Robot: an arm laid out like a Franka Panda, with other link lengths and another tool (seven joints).
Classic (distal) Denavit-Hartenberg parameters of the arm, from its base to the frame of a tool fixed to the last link. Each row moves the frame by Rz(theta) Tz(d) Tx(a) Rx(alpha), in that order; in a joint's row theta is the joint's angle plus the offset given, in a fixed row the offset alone. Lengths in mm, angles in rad.
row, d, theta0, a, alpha
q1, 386.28, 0, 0, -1.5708
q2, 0, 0, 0, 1.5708
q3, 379.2, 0, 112.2, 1.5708
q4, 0, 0, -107.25, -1.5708
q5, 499.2, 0, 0, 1.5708
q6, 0, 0, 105.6, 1.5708
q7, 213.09, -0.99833, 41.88, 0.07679
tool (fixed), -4.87, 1.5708, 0, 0
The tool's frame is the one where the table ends.
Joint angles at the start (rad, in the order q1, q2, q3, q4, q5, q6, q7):
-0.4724, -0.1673, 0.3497, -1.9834, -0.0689, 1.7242, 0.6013
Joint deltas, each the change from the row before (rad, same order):
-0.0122, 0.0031, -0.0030, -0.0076, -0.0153, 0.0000, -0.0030
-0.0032, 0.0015, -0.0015, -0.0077, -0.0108, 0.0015, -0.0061
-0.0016, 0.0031, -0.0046, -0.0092, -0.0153, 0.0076, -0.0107
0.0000, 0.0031, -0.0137, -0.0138, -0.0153, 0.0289, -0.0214
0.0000, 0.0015, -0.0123, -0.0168, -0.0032, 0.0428, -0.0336
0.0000, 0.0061, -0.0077, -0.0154, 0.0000, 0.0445, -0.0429
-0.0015, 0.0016, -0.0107, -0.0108, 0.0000, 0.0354, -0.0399
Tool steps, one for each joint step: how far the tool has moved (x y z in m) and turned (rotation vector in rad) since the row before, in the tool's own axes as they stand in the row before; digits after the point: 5 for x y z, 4 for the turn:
0.01188, 0.00569, 0.00739, -0.0152, 0.0062, 0.0097
0.00420, 0.00258, 0.00597, -0.0114, 0.0053, -0.0032
0.00606, 0.00211, 0.00707, -0.0103, 0.0094, -0.0079
0.01118, 0.00105, 0.00720, 0.0047, 0.0137, -0.0136
0.00818, -0.00173, 0.00617, 0.0194, 0.0095, -0.0264
0.00494, -0.00422, 0.00779, 0.0190, 0.0071, -0.0400
0.00732, -0.00033, 0.00350, 0.0179, 0.0084, -0.0311

